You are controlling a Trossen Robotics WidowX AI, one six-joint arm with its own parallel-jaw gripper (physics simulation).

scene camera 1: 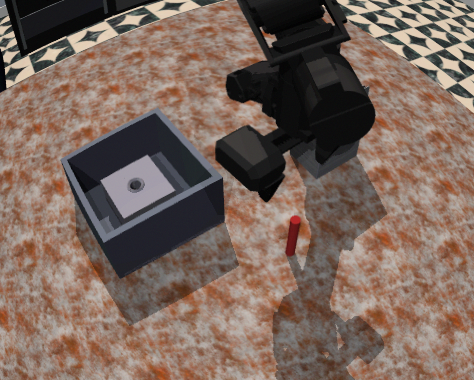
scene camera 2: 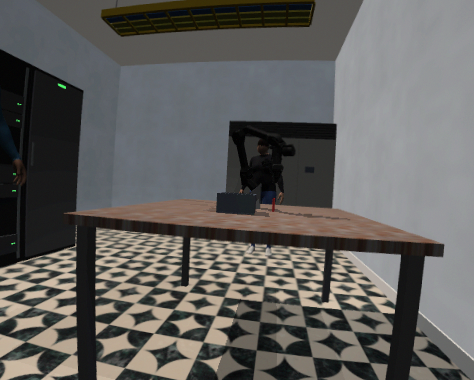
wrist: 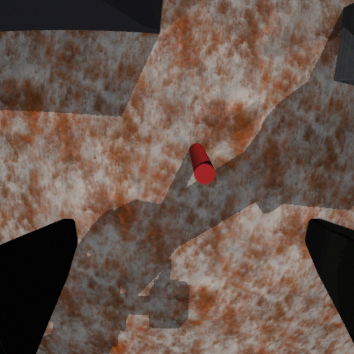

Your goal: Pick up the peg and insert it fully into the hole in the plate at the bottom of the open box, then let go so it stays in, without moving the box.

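Places are measured from the arm's base along level axes (x left, y back, z up), in centimetres.
Pixels of known places: gripper, between the fingertips: [scene camera 1: 293, 179] [scene camera 2: 274, 183] [wrist: 194, 231]; arm's base, origin of its link: [scene camera 2: 255, 188].
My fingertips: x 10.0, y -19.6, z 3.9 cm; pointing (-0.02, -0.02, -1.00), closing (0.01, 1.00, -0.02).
For each thing: its top centre in the pictures, then the offset to it from my fingertips. Level surfaces: height alone.
- red peg, centre of its top: [wrist: 204, 173] [scene camera 1: 295, 219] [scene camera 2: 273, 198] dx +0.2, dy +1.2, dz -8.6 cm
- open dark box, centre of its top: [scene camera 1: 131, 166] [scene camera 2: 238, 193] dx -20.7, dy -10.6, dz -6.8 cm
- pale plate, centre of its top: [scene camera 1: 135, 183] dx -20.7, dy -10.6, dz -10.5 cm
- mottled table, height of its surface: dz -16.6 cm
A red peg [scene camera 1: 294, 236] [scene camera 2: 273, 204] [wrist: 201, 164] stands upright on the table, right of the open dark box [scene camera 1: 170, 237] [scene camera 2: 236, 203] [wrist: 75, 15] in scene camera 1. The pale plate [scene camera 1: 150, 172] with its round hole [scene camera 1: 135, 185] lies at the bottom of the box; the hole looks empty. My gripper [scene camera 1: 295, 180] [wrist: 194, 231] is open and empty, above the table beyond the peg in scene camera 1. In the wrist view the peg shows between the two fingers sideways, but farther up the picture than the fingertips. The arm partly hides the gripper in scene camera 1.
A grey block [scene camera 1: 317, 165] [wrist: 346, 60] stands behind the gripper, partly hidden by it in scene camera 1. The box has tall walls on four sides. The mottled table [scene camera 1: 240, 330] [scene camera 2: 240, 223] carries shadows of the arm and box. A person [scene camera 2: 260, 162] stands behind the table.
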